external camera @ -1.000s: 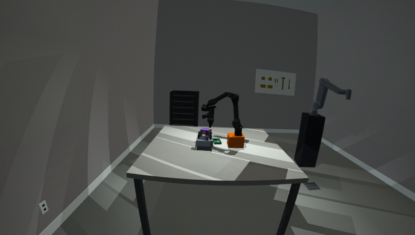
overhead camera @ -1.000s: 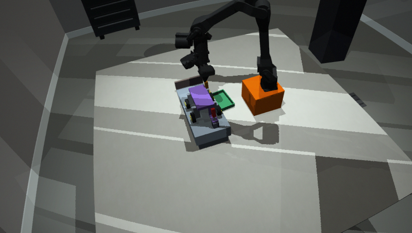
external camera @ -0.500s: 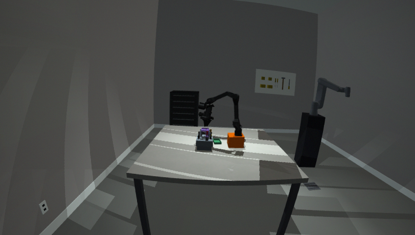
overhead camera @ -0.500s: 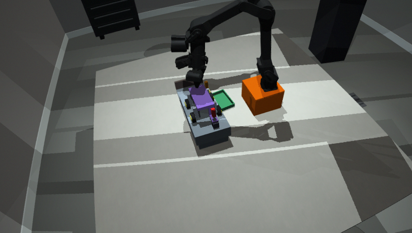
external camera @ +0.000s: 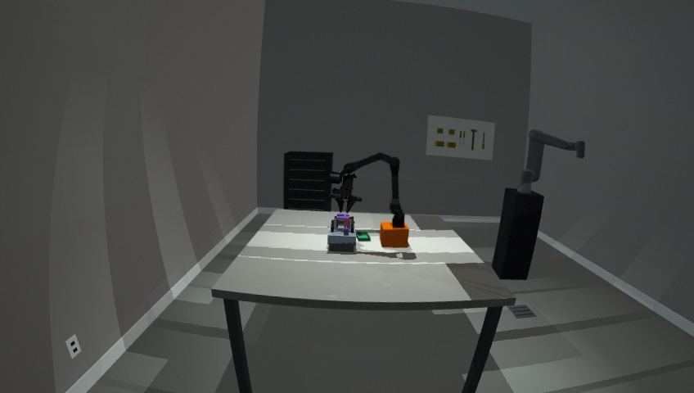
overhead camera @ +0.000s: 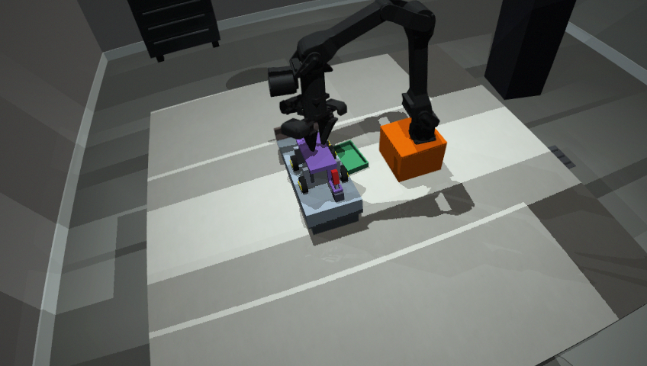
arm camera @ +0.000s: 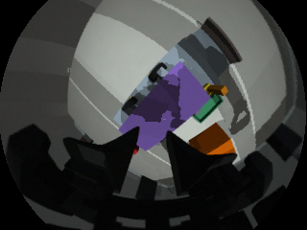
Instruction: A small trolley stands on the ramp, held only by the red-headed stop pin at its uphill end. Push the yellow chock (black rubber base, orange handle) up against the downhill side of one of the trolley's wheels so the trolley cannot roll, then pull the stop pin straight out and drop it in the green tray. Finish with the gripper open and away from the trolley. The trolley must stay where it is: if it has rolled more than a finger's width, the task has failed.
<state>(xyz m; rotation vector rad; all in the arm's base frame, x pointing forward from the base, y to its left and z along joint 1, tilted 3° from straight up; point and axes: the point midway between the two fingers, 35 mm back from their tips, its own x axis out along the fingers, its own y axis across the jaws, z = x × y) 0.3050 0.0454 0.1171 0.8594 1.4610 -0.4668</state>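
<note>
Now: gripper tip 3 cm past the red-headed stop pin, 9 cm to the right of it and 5 cm above it. From my gripper tip the other things lie so: yellow chock (4 cm behind, 11 cm to the right, 10 cm below); then grey ramp (1 cm ahead, 1 cm to the right, 13 cm below); then trolley (1 cm ahead, 1 cm to the right, 7 cm below).
</note>
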